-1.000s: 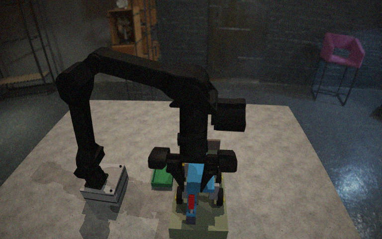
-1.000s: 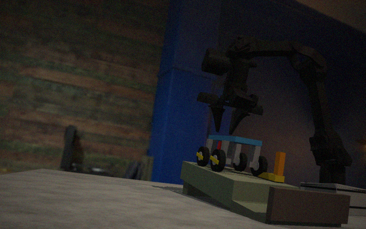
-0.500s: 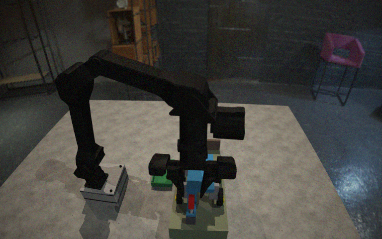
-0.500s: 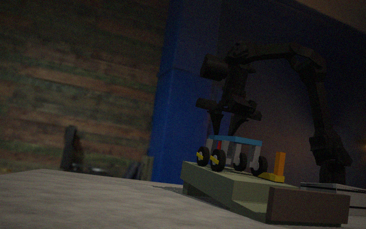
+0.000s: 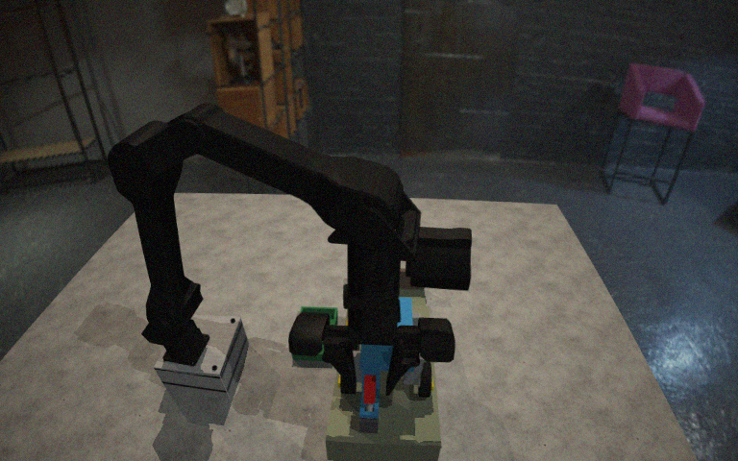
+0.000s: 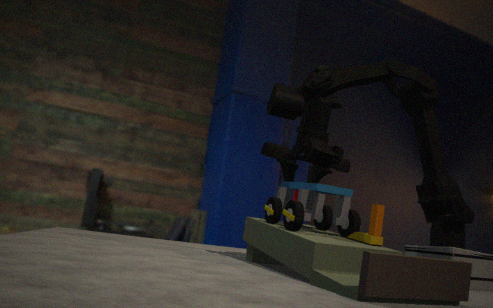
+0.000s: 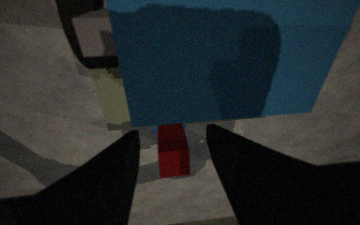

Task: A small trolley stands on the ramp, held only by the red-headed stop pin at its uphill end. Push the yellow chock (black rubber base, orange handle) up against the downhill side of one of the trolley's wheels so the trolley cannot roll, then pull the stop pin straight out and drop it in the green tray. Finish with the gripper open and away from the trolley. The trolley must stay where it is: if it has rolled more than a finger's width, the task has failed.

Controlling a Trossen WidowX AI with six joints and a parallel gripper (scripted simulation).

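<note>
The red-headed stop pin lies 1 cm to the right of my gripper tip and 1 cm below it. Round my gripper tip: trolley 10 cm to the left, 3 cm below, 1 cm ahead; then ramp 10 cm to the left, 10 cm below, 1 cm ahead; then yellow chock 18 cm to the left, 6 cm below, 6 cm behind.
</note>
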